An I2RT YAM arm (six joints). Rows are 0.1 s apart.
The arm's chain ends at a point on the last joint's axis. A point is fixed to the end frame.
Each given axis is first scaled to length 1.
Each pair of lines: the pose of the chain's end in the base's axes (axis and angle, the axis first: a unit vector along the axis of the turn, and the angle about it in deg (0 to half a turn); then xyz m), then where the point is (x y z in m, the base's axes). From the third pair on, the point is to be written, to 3 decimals.
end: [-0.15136 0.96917 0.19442 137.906 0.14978 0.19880 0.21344]
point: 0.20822 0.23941 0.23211
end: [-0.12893 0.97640 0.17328 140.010 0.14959 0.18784 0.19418]
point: 0.21061 0.22612 0.20917
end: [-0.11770 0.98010 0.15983 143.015 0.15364 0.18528 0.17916]
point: 0.216 0.223 0.190
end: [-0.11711 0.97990 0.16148 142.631 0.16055 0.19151 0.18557]
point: 0.223 0.229 0.197
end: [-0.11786 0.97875 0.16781 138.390 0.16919 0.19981 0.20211]
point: 0.231 0.236 0.219
